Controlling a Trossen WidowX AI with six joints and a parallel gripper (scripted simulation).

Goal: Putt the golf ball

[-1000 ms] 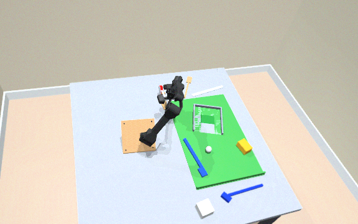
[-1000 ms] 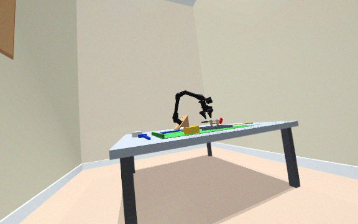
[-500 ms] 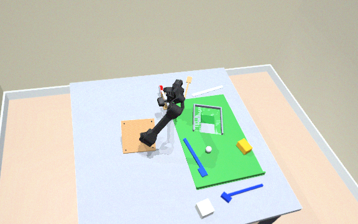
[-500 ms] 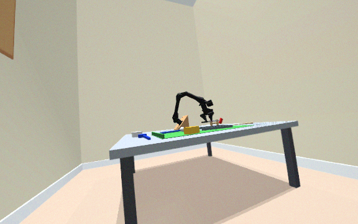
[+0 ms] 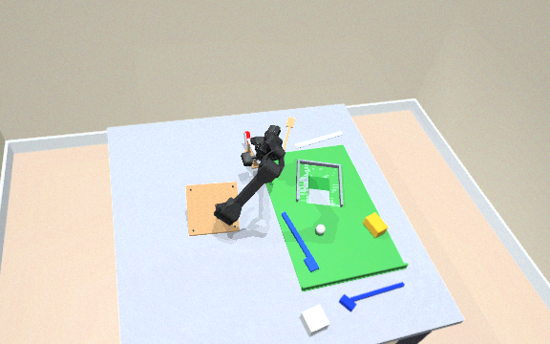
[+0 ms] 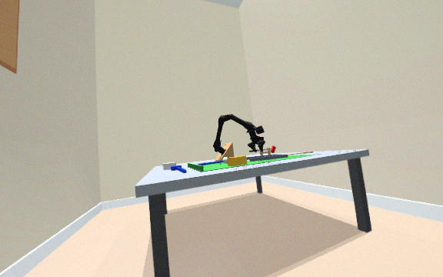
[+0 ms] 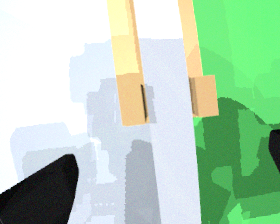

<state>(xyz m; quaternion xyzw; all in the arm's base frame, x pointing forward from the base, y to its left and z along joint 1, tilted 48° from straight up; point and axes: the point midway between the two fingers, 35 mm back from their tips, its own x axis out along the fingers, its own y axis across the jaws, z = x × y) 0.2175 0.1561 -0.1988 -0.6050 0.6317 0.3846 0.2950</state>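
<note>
The red putter lies 1 cm behind my gripper tip, 5 cm to the left of it and 1 cm above it. From my gripper tip the other things lie so: wooden stand 1 cm behind, 7 cm to the left, 1 cm below; then tan putter 23 cm ahead, 24 cm to the left, 4 cm below; then green mat 26 cm ahead, 28 cm to the right, 4 cm below.
</note>
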